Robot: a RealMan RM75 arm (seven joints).
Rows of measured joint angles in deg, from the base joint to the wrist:
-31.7 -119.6 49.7 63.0 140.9 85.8 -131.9
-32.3 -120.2 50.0 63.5 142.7 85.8 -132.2
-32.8 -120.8 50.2 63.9 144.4 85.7 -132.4
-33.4 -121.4 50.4 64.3 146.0 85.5 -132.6
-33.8 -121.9 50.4 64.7 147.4 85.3 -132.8
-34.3 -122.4 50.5 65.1 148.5 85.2 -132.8
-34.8 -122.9 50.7 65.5 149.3 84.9 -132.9
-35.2 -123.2 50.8 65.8 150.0 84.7 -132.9
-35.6 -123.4 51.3 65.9 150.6 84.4 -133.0
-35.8 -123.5 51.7 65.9 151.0 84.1 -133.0
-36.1 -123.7 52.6 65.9 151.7 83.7 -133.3
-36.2 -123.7 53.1 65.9 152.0 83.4 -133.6
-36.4 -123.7 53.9 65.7 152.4 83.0 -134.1
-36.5 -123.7 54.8 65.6 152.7 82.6 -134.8
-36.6 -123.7 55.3 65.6 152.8 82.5 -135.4
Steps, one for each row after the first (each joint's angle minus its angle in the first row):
-0.6 -0.6 0.3 0.5 1.8 0.0 -0.3
-1.1 -1.2 0.5 0.9 3.5 -0.1 -0.5
-1.7 -1.8 0.7 1.3 5.1 -0.3 -0.7
-2.1 -2.3 0.7 1.7 6.5 -0.5 -0.9
-2.6 -2.8 0.8 2.1 7.6 -0.6 -0.9
-3.1 -3.3 1.0 2.5 8.4 -0.9 -1.0
-3.5 -3.6 1.1 2.8 9.1 -1.1 -1.0
-3.9 -3.8 1.6 2.9 9.7 -1.4 -1.1
-4.1 -3.9 2.0 2.9 10.1 -1.7 -1.1
-4.4 -4.1 2.9 2.9 10.8 -2.1 -1.4
-4.5 -4.1 3.4 2.9 11.1 -2.4 -1.7
-4.7 -4.1 4.2 2.7 11.5 -2.8 -2.2
-4.8 -4.1 5.1 2.6 11.8 -3.2 -2.9
-4.9 -4.1 5.6 2.6 11.9 -3.3 -3.5

